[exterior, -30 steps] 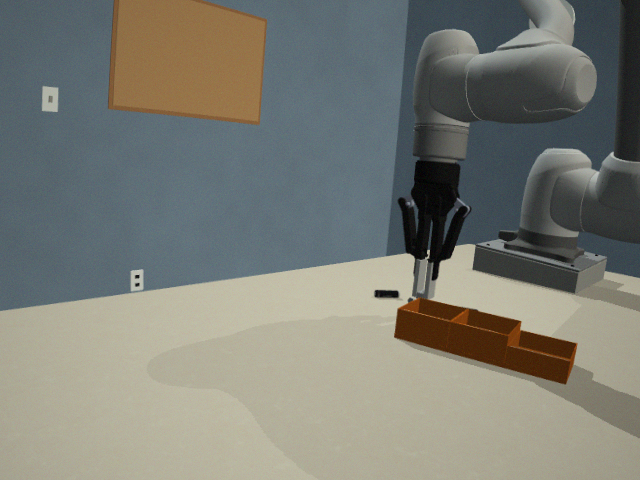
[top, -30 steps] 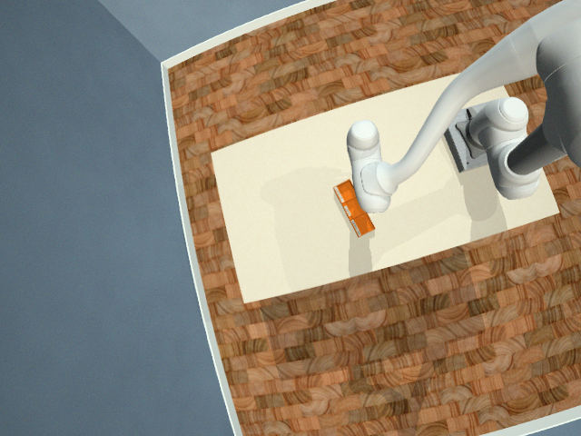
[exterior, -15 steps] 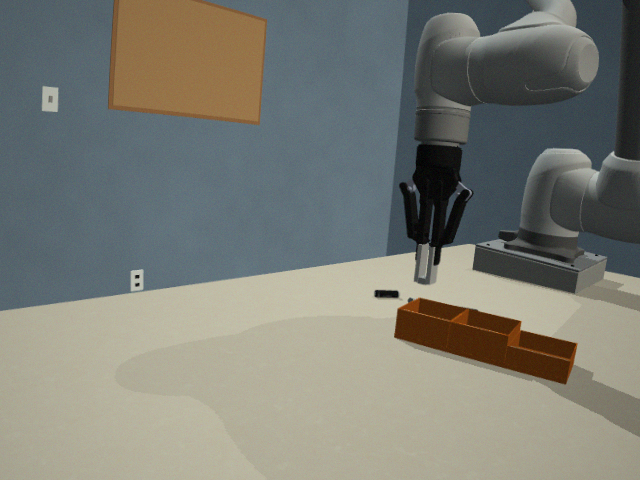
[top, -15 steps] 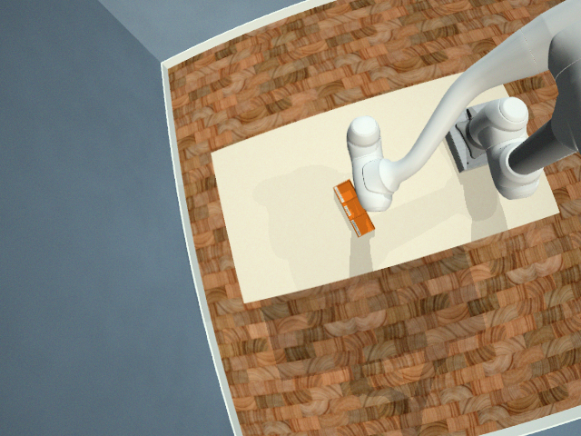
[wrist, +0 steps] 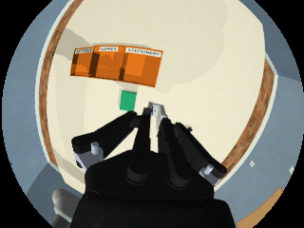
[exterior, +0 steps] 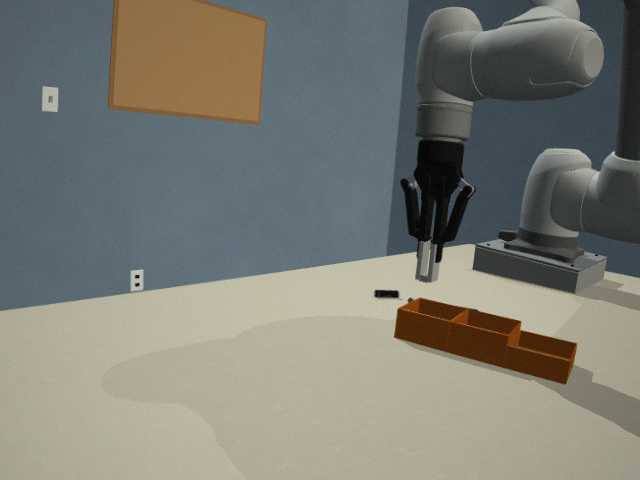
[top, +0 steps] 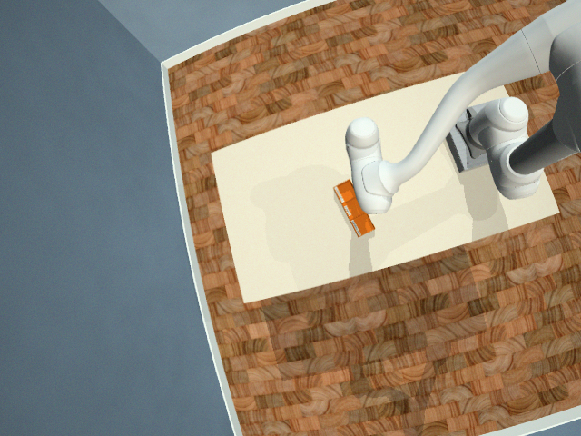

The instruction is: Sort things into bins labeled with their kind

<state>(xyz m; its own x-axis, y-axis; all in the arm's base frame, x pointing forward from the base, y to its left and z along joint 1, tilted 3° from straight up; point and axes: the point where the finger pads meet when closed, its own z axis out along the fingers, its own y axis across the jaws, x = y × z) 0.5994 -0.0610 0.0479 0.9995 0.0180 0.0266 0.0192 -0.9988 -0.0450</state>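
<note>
My hand is 10 cm above the green flat thing, 7 cm to the right of it and 2 cm past it. From my hand the other things lie so: tiny pale thing (10 cm below, 6 cm behind, 5 cm to the right); white thing (3 cm below); black piece (11 cm to the right, 9 cm below, 6 cm behind).
</note>
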